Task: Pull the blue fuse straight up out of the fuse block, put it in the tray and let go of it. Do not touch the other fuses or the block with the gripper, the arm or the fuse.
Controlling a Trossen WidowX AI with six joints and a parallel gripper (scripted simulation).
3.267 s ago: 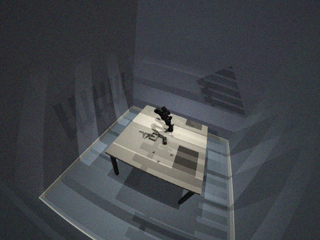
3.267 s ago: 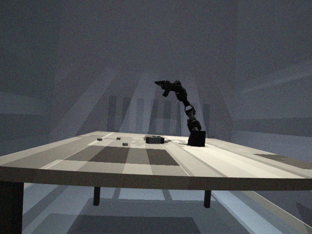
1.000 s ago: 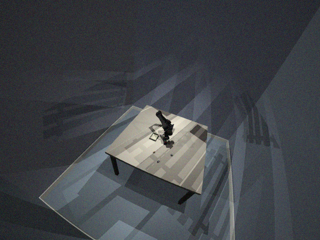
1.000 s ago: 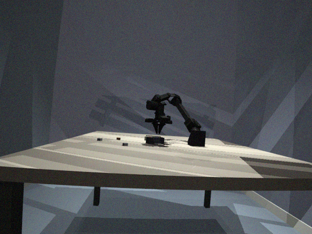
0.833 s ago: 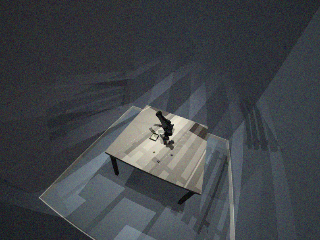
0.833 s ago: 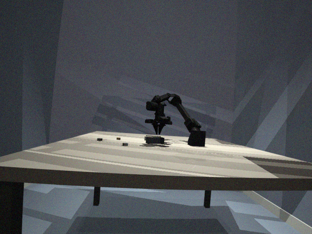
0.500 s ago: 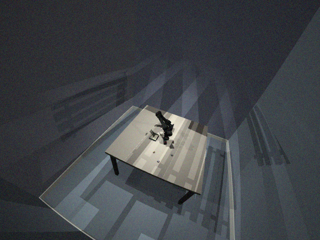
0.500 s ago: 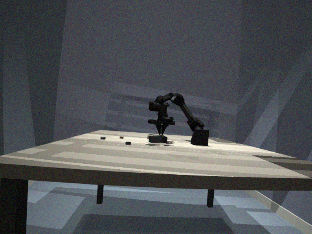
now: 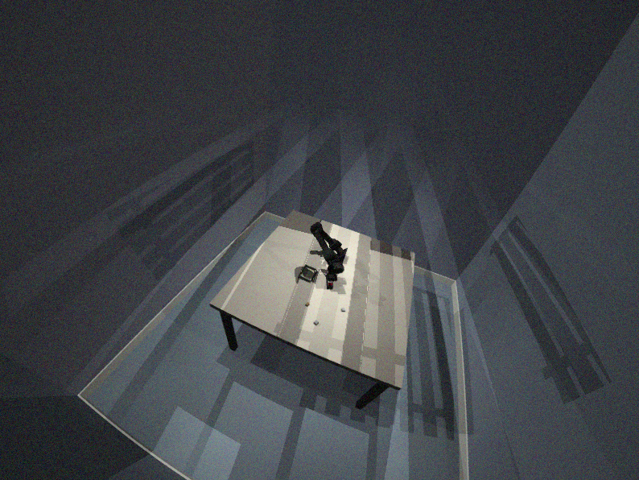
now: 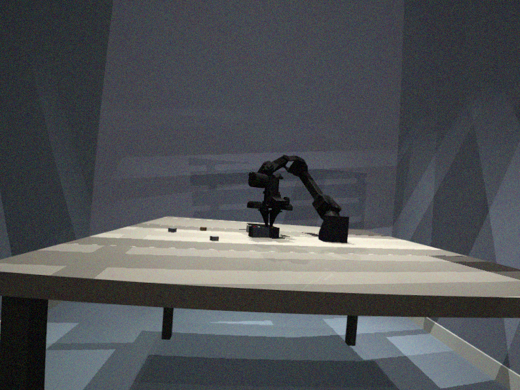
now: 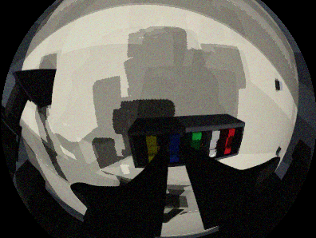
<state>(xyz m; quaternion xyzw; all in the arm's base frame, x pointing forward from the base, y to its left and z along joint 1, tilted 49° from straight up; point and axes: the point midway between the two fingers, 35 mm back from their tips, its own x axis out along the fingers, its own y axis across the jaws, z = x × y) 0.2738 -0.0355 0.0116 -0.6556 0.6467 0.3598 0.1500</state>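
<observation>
Now: the blue fuse 20 mm below my gripper tip. Round my gripper tip: white fuse (40 mm ahead, 10 mm to the left, 20 mm below); then yellow fuse (20 mm behind, 10 mm to the right, 20 mm below); then green fuse (20 mm ahead, 10 mm to the left, 20 mm below).
</observation>
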